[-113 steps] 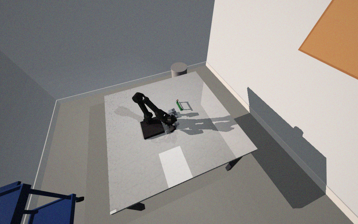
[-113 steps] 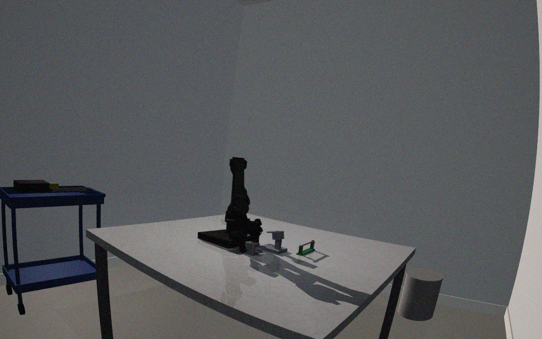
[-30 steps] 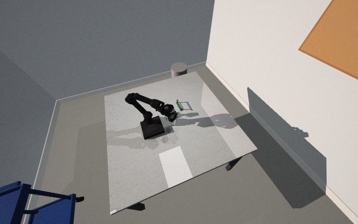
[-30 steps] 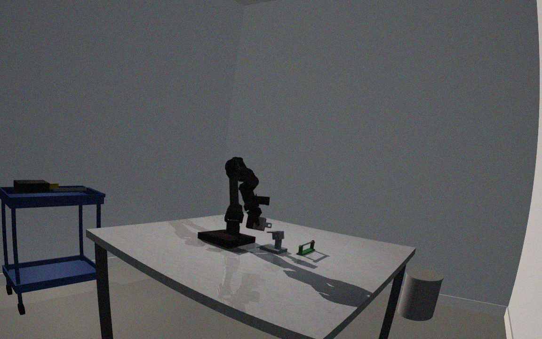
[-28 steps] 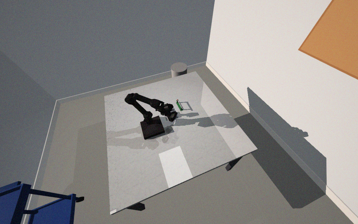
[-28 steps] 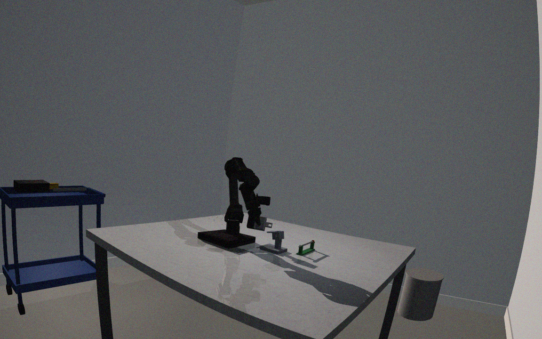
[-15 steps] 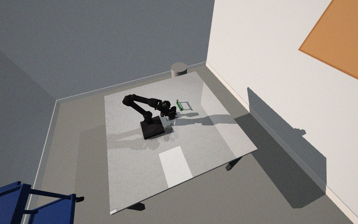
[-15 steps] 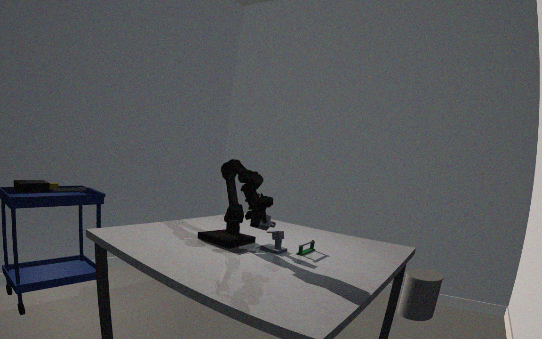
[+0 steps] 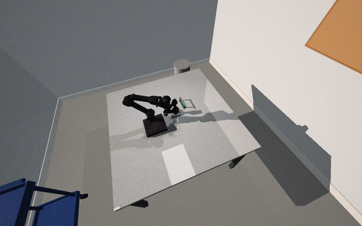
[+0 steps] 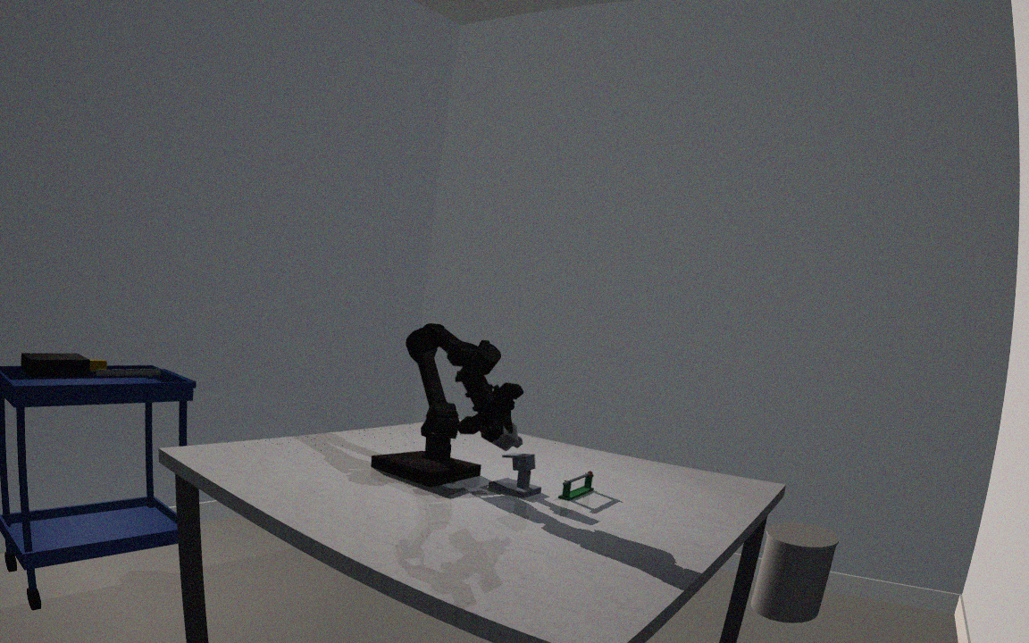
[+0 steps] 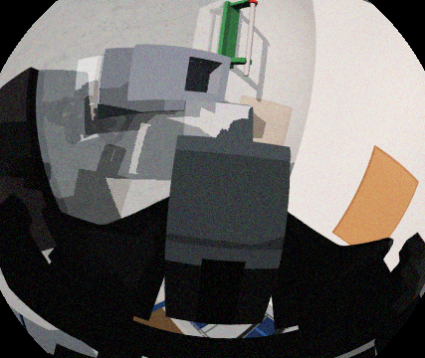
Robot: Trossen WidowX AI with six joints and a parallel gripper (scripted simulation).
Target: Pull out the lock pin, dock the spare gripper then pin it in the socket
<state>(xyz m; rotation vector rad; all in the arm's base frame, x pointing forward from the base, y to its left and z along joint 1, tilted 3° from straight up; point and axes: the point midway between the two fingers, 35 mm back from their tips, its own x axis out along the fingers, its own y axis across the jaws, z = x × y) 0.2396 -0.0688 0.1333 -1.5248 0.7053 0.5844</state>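
The green rack lies 12 cm ahead of my gripper tip, 18 cm to the left of it and 13 cm below it. From my gripper tip the other things lie so: mount (1 cm ahead, 7 cm to the left, 10 cm below); then spare gripper (1 cm behind, 1 cm to the left, 1 cm above).
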